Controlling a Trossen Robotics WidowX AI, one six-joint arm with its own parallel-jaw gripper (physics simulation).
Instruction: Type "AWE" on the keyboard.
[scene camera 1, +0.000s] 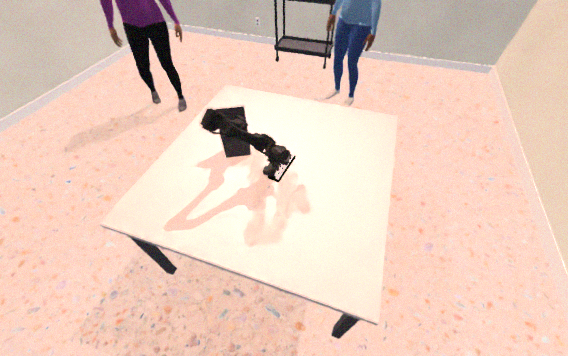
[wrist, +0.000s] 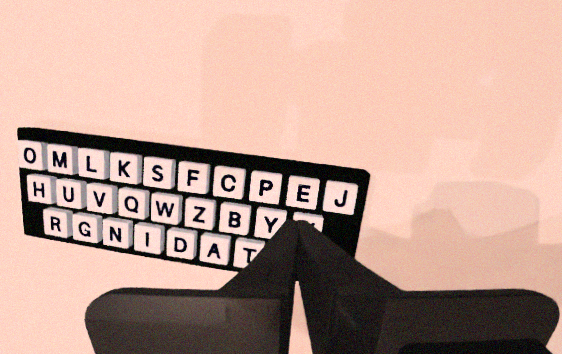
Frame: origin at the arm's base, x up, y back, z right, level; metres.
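Seen in the pictures: gripper, fingertip midpoint: (scene camera 1: 278, 170) (wrist: 295, 229); arm's base at its link origin: (scene camera 1: 237, 123).
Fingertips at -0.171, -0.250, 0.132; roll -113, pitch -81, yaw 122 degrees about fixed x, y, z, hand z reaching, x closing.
Offsets run from my fingertips to a thing's top centre, as dx, dy, dz. Level surfaces: height alone.
A black keyboard @(-0.031, -0.005, -0.069) (scene camera 1: 285, 170) (wrist: 357, 200) with white letter keys lies on the table, tilted slightly in the wrist view. The A key @(-0.031, +0.021, -0.049) (wrist: 214, 251) is in the bottom row, the W key @(-0.031, -0.006, -0.074) (wrist: 165, 209) in the middle row, and the E key @(-0.031, -0.008, +0.004) (wrist: 303, 193) in the top row near the right end. My gripper (wrist: 295, 229) is shut and empty. Its tips show over the gap between the Y key @(-0.031, +0.008, -0.015) (wrist: 270, 222) and the partly hidden key to its right, just below the E key in the view. The fingers hide part of the T key @(-0.031, +0.025, -0.030) (wrist: 246, 254). Tip height above the keys is unclear.
The white table @(dx -0.047) (scene camera 1: 330, 240) bears a dark base plate (scene camera 1: 236, 145) under the arm. Arm shadows fall across the table. A person in purple (scene camera 1: 145, 12) and a person in blue (scene camera 1: 356, 20) stand behind the table, near a black shelf cart (scene camera 1: 302, 47).
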